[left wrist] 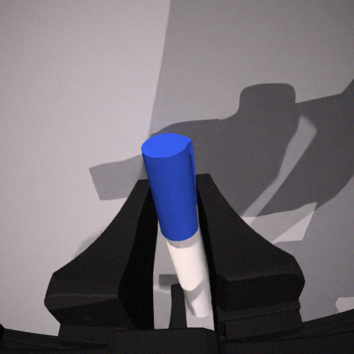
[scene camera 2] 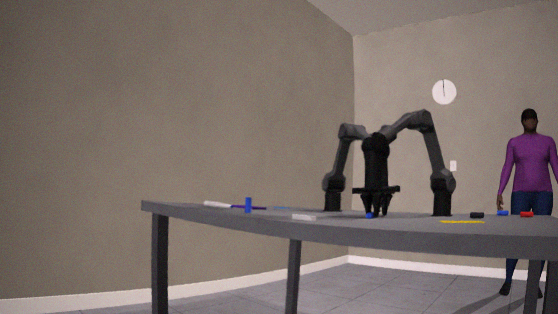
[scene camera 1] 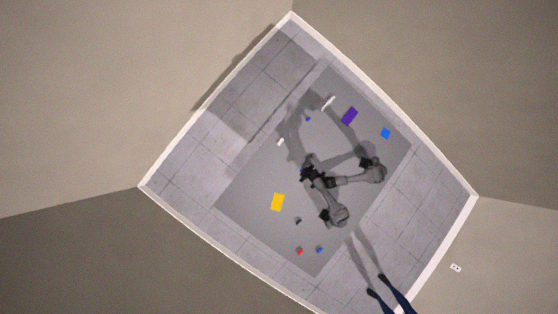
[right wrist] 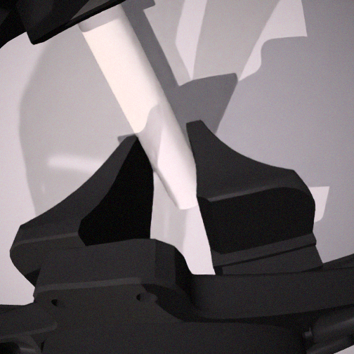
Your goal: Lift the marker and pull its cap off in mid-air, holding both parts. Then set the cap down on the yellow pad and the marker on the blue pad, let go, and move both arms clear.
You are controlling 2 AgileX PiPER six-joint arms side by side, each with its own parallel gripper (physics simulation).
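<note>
The marker has a blue cap (left wrist: 171, 195) (scene camera 1: 301, 170) (scene camera 2: 369, 215) and a white body (left wrist: 187, 262) (right wrist: 135, 87). The cap is on the body, and the marker lies at table level, near the middle of the table. My left gripper (left wrist: 175, 193) is shut on the cap, with a finger on each side of it. My right gripper (right wrist: 168, 147) is shut on the white body near its far end. The two grippers are close together and overlap in scene camera 2. The yellow pad (scene camera 1: 277, 202) (scene camera 2: 462, 222) and the blue pad (scene camera 1: 385, 133) lie flat on the table.
A purple pad (scene camera 1: 350, 116), a long white object (scene camera 1: 328, 103) (scene camera 2: 217, 204), an upright blue cylinder (scene camera 1: 308, 119) (scene camera 2: 248, 205) and a white block (scene camera 1: 280, 142) (scene camera 2: 304, 217) lie around. Black (scene camera 1: 298, 220), red (scene camera 1: 300, 252) and blue (scene camera 1: 319, 250) cylinders lie beyond the yellow pad.
</note>
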